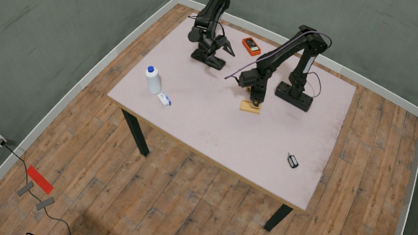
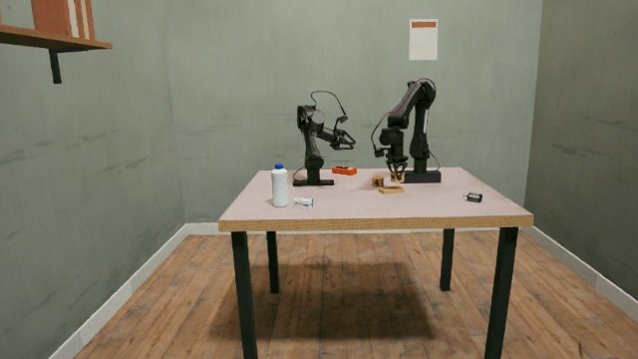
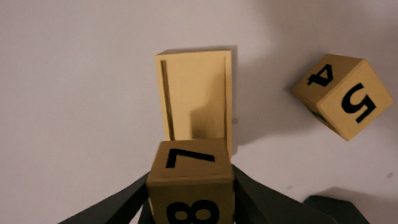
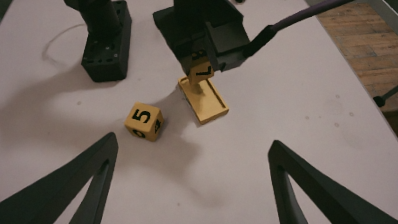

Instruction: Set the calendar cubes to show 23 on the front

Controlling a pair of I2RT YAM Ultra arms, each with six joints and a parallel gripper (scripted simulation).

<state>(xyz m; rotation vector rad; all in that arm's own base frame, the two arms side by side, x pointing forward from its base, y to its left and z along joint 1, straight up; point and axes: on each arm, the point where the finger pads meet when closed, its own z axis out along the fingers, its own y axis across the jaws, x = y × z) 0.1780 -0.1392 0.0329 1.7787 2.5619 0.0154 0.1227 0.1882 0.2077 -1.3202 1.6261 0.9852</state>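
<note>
Right now my left hand is 6 cm above the wooden tray and 2 cm to the left of it. Also, from my left hand: number cube: 1 cm to the left; white bottle: 50 cm to the right, 16 cm ahead, 1 cm above; black object: 28 cm to the left, 17 cm ahead, 5 cm below.
</note>
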